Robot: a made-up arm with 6 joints.
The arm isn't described. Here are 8 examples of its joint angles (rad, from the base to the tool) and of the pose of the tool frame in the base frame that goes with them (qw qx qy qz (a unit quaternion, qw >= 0); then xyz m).
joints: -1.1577 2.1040 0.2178 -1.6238 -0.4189 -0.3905
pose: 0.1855 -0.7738 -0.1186 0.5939 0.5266 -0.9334 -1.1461
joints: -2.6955 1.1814 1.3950 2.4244 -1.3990 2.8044
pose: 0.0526 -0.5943 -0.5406 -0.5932 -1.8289 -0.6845 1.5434
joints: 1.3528 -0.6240 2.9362 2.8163 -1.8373 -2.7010
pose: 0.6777 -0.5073 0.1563 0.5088 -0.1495 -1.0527 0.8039
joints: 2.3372 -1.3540 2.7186 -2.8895 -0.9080 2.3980
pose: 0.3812 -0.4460 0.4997 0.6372 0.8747 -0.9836 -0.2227
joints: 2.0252 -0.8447 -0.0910 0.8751 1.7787 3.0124
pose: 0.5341 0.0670 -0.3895 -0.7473 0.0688 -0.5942 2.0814
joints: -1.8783 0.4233 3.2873 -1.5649 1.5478 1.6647
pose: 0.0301 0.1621 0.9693 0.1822 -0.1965 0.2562 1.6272
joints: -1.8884 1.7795 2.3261 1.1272 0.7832 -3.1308
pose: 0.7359 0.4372 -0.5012 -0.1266 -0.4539 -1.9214 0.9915
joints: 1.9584 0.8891 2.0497 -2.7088 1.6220 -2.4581
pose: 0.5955 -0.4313 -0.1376 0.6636 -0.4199 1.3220 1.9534
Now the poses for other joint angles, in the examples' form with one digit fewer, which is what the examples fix.
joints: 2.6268 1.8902 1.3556 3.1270 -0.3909 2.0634
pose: 0.255 0.074 0.516 0.814 -2.002 1.134 -0.125
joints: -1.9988 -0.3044 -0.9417 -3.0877 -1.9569 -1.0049
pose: 0.239 0.644 -0.413 0.598 -0.212 -0.497 1.656
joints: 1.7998 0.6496 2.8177 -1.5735 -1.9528 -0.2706
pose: 0.033 0.153 0.179 -0.971 -0.308 0.237 1.909
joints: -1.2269 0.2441 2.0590 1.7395 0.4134 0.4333
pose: 0.224 0.781 0.012 0.583 0.088 0.065 2.623
